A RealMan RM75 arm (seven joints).
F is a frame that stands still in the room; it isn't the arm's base.
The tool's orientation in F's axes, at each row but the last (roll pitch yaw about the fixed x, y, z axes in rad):
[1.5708, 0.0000, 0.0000]
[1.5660, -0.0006, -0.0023]
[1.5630, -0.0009, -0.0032]
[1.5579, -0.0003, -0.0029]
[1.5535, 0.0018, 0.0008]
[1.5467, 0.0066, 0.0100]
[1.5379, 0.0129, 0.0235]
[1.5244, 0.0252, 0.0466]
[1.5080, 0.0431, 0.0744]
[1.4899, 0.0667, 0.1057]
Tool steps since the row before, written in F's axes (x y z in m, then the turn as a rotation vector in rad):
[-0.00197, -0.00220, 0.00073, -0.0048, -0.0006, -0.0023]
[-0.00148, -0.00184, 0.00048, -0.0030, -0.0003, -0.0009]
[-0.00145, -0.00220, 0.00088, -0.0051, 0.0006, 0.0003]
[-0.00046, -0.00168, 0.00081, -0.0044, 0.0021, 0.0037]
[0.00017, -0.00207, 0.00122, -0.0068, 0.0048, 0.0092]
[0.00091, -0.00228, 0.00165, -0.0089, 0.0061, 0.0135]
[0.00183, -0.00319, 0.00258, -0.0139, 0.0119, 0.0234]
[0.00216, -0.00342, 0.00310, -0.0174, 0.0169, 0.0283]
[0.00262, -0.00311, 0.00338, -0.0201, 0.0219, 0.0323]
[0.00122, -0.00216, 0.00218, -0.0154, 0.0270, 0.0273]
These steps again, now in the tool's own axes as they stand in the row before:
[-0.00197, 0.00073, 0.00220, -0.0048, -0.0023, 0.0006]
[-0.00148, 0.00047, 0.00185, -0.0030, -0.0009, 0.0003]
[-0.00144, 0.00086, 0.00221, -0.0051, 0.0003, -0.0006]
[-0.00045, 0.00079, 0.00169, -0.0044, 0.0037, -0.0020]
[0.00017, 0.00118, 0.00209, -0.0068, 0.0093, -0.0046]
[0.00088, 0.00160, 0.00233, -0.0089, 0.0136, -0.0059]
[0.00172, 0.00249, 0.00332, -0.0139, 0.0236, -0.0115]
[0.00192, 0.00298, 0.00366, -0.0173, 0.0287, -0.0164]
[0.00223, 0.00327, 0.00351, -0.0198, 0.0329, -0.0213]
[0.00084, 0.00205, 0.00245, -0.0143, 0.0286, -0.0262]

